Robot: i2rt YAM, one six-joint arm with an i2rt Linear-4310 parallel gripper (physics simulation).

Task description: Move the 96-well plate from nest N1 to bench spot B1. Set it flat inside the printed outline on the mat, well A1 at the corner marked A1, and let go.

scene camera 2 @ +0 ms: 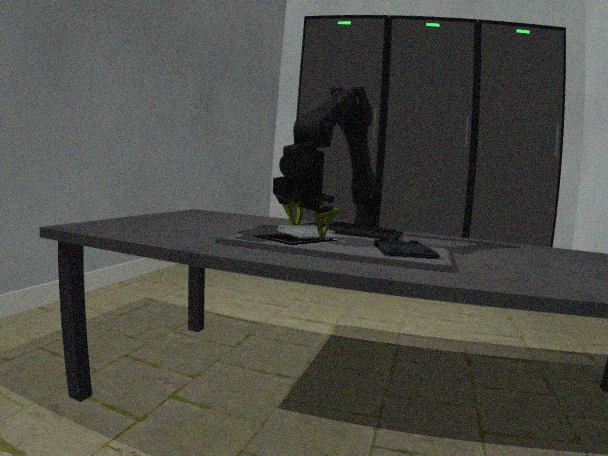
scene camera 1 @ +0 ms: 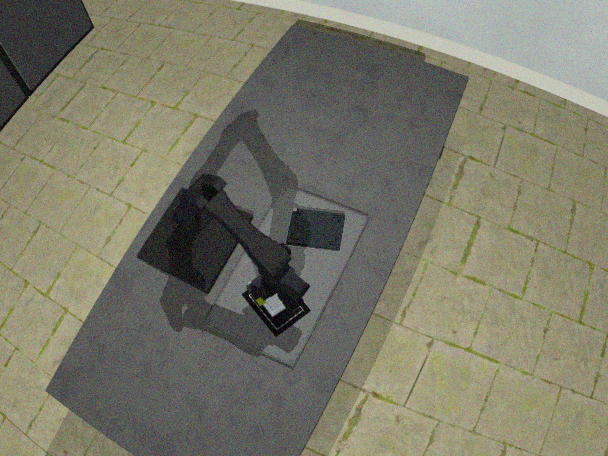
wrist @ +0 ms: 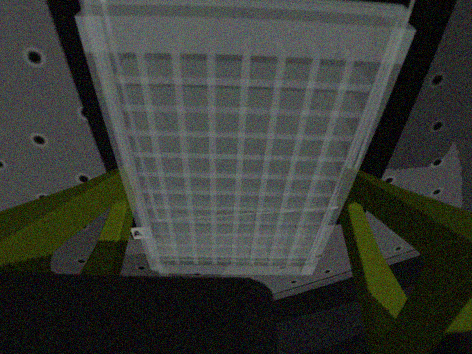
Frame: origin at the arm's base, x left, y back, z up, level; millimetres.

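Where they show: gripper, fingertip midpoint: [scene camera 2: 308,233] [wrist: 236,178]; arm's base, link origin: [scene camera 2: 363,229] [scene camera 1: 192,227].
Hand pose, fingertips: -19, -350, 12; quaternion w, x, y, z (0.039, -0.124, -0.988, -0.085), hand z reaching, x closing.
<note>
Things, the pixels of their top centre, and the offset from my fingertips, as dx, dy, dz. "pt": a spot on its surface instead. Level surfaces: height alone.
- clear 96-well plate, top centre: [wrist: 240,204] [scene camera 2: 307,226] [scene camera 1: 271,290] -1, -5, +19
- black bench spot B1, surface spot: [wrist: 88,99] pt +42, -46, -9
- small white mark, top centre: [wrist: 141,233] +59, +32, -9
- dark nest N1, top centre: [scene camera 2: 405,243] [scene camera 1: 315,226] +243, +19, +7
- grey perforated mat, surface height: dz -11
- long dark table, surface height: dz -24
The clear 96-well plate [scene camera 1: 274,305] [scene camera 2: 300,229] [wrist: 239,145] is between the yellow-green fingers of my gripper [scene camera 1: 267,300] [scene camera 2: 308,226] [wrist: 236,178], which is shut on its long sides. The plate sits level and very low over the black bench spot B1 [scene camera 1: 290,319] [scene camera 2: 276,238] [wrist: 88,99] with its thin white outline. I cannot tell whether it touches the spot. In the wrist view black borders of the spot show on both sides of the plate. A small white mark [wrist: 137,233] lies by the plate's near left corner. The dark nest N1 [scene camera 1: 316,229] [scene camera 2: 405,248] is empty.
The grey perforated mat [scene camera 1: 329,274] [scene camera 2: 353,247] [wrist: 34,114] lies on the long dark table [scene camera 1: 343,108] [scene camera 2: 147,228]. The arm's base plate [scene camera 1: 162,250] stands left of the mat. Dark cabinets [scene camera 2: 515,132] stand behind the table.
</note>
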